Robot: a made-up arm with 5 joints.
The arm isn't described. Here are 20 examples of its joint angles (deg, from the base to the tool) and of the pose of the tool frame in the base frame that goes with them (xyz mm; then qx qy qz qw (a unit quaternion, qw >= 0)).
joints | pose
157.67 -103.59 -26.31 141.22 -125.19 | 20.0 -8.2 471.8 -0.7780 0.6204 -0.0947 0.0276
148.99 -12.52 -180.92 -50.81 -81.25 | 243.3 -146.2 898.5 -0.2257 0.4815 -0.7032 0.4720
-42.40 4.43 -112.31 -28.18 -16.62 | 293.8 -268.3 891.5 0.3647 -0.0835 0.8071 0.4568
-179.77 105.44 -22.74 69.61 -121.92 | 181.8 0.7 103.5 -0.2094 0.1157 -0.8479 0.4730
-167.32 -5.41 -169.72 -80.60 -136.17 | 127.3 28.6 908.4 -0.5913 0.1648 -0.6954 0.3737
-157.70 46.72 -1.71 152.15 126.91 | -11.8 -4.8 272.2 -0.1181 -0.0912 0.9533 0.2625
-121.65 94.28 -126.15 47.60 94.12 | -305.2 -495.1 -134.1 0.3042 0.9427 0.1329 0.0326
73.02 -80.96 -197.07 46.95 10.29 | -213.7 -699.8 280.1 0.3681 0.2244 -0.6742 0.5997
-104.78 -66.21 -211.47 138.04 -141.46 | 146.8 556.3 465.9 0.3274 0.1085 -0.5129 0.7861
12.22 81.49 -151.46 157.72 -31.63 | 547.9 118.7 173.8 -0.6687 -0.2692 0.6832 0.1168
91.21 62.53 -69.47 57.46 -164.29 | -8.0 376.7 -62.0 0.5537 -0.7151 0.3429 0.2541
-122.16 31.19 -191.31 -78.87 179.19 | -65.8 -104.6 868.6 -0.4293 -0.2411 -0.7648 0.4155
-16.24 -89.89 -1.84 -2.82 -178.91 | 140.6 -41.0 531.3 0.1022 0.6707 -0.0968 0.7282
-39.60 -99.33 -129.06 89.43 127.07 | -464.5 384.3 605.5 -0.0407 0.3482 -0.6767 0.6475
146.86 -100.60 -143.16 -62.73 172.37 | 565.3 -369.1 277.3 0.8709 -0.1971 0.4220 0.1568
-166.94 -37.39 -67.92 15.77 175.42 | -271.5 -63.0 810.5 0.7015 0.1089 -0.7023 0.0521
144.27 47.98 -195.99 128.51 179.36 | -381.3 274.3 736.6 -0.9397 0.2971 0.1609 0.0529
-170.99 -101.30 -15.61 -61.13 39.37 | 85.4 13.5 628.1 -0.0045 -0.0165 0.4097 0.9121
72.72 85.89 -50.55 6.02 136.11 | 43.6 140.3 -176.2 0.7960 -0.4915 0.0879 0.3420
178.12 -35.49 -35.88 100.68 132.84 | -252.0 8.3 419.6 0.8929 0.3724 0.2302 0.1050
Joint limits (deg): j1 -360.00..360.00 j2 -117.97..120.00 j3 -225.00..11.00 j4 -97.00..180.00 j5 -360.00..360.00
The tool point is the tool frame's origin. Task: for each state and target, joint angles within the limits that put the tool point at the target. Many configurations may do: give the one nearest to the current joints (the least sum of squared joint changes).
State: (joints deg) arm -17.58 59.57 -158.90 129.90 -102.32
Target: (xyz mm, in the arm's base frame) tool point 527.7 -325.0 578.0
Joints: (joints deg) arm -31.63 51.40 -166.87 112.76 -102.32
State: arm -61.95 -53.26 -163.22 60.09 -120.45
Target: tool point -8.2 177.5 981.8
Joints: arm -87.35 -45.82 -135.84 83.06 -120.45
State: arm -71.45 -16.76 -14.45 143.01 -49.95
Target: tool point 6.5 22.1 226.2
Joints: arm -106.39 -17.58 9.84 118.42 -49.95
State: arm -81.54 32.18 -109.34 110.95 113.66
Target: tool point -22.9 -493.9 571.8
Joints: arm -92.65 13.96 -109.36 118.69 113.66
